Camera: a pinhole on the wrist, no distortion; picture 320 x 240 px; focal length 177.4 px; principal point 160.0 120.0 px. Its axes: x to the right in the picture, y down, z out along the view. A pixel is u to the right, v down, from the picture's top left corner.
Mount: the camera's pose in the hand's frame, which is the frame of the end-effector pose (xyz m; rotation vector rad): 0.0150 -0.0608 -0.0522 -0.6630 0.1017 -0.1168
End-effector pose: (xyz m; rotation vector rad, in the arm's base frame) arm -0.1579 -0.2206 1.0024 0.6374 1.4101 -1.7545
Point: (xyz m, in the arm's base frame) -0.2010 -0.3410 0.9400
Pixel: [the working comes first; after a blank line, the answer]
In the camera's frame: 0.0702 -0.0296 0.1708

233 89
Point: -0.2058 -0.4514 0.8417
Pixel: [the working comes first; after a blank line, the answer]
In the camera's frame: 0.1640 -0.0236 0.2850

262 105
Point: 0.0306 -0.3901 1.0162
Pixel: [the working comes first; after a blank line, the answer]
In the camera's frame: -0.1322 0.0202 0.3065

84 132
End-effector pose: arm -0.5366 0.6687 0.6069 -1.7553 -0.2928 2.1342
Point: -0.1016 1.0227 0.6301
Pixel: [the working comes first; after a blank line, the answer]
In the camera's frame: 0.1013 -0.0458 -0.4675

behind the camera
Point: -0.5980 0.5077 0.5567
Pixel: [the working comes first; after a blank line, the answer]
In the camera's frame: -0.0624 0.1263 0.2112

108 226
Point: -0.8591 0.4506 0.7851
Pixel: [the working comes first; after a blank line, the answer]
In the camera's frame: -0.2638 -0.0701 0.4221

49 91
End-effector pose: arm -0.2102 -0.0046 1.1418 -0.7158 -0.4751 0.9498
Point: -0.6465 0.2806 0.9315
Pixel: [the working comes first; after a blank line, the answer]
In the camera's frame: -0.1012 0.2656 0.5729

129 202
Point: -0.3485 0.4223 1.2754
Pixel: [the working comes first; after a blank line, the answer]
In the camera's frame: 0.2356 -0.0516 0.4584

251 100
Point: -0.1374 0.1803 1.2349
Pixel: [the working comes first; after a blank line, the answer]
In the camera's frame: 0.1736 -0.0490 0.1407

outside the picture
